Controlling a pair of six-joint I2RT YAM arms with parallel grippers.
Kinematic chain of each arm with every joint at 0, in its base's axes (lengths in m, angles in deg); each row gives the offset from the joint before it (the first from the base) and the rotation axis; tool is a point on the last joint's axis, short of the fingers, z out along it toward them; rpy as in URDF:
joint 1: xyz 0 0 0.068 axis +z
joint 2: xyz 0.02 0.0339 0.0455 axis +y
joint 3: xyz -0.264 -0.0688 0 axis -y
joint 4: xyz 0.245 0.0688 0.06 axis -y
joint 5: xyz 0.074 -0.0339 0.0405 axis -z
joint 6: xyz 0.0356 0 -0.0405 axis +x
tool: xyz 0 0 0 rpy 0 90 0
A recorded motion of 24 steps. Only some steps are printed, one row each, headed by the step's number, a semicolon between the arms.
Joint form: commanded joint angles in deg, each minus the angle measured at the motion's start. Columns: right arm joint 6, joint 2, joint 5, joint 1, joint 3, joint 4; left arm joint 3, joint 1, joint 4, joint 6, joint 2, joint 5.
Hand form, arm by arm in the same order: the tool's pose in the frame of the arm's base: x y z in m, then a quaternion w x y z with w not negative. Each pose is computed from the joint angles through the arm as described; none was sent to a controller.
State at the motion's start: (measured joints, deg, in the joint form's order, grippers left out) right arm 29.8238 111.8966 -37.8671 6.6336 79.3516 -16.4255; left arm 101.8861 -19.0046 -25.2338 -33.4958 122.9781 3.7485
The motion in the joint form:
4: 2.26 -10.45 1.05 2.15 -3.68 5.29; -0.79 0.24 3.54 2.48 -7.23 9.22
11: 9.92 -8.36 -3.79 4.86 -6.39 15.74; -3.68 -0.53 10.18 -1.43 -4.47 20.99
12: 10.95 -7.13 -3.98 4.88 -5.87 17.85; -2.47 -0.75 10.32 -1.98 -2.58 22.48
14: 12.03 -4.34 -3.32 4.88 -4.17 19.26; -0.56 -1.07 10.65 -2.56 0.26 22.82
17: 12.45 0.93 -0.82 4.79 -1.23 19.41; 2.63 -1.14 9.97 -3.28 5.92 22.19
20: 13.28 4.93 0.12 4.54 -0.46 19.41; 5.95 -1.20 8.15 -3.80 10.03 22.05
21: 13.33 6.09 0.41 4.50 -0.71 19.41; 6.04 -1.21 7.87 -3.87 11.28 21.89
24: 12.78 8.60 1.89 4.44 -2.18 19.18; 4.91 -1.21 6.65 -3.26 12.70 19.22
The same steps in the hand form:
4: 0.3931 0.0823 0.2582 0.29872 0.03319 0.85982 0.41276; 0.4467 -0.1602 0.2829 0.36435 -0.04394 0.88704 -0.28014
11: 0.3963 0.1047 0.2450 0.27935 0.02966 0.83245 0.47761; 0.4505 -0.1757 0.2552 0.31157 -0.01877 0.87317 -0.37437
12: 0.4019 0.1061 0.2428 0.28395 0.03104 0.82733 0.48366; 0.4555 -0.1803 0.2474 0.29881 -0.01640 0.87333 -0.38437
14: 0.4131 0.1081 0.2350 0.28463 0.04073 0.82696 0.48318; 0.4637 -0.1864 0.2356 0.29004 -0.01838 0.87501 -0.38717
17: 0.4314 0.1099 0.2131 0.27926 0.06372 0.83734 0.46563; 0.4784 -0.1921 0.2048 0.26767 -0.03308 0.88645 -0.37612
20: 0.4402 0.1092 0.1873 0.25829 0.08708 0.84788 0.45475; 0.4881 -0.1961 0.1853 0.24766 -0.04311 0.89490 -0.36872
21: 0.4410 0.1089 0.1771 0.24951 0.09386 0.85235 0.44993; 0.4894 -0.1966 0.1744 0.23773 -0.04743 0.89953 -0.36342
24: 0.4390 0.1072 0.1497 0.22817 0.11048 0.86658 0.42986; 0.4875 -0.1943 0.1535 0.22393 -0.05990 0.91413 -0.33261

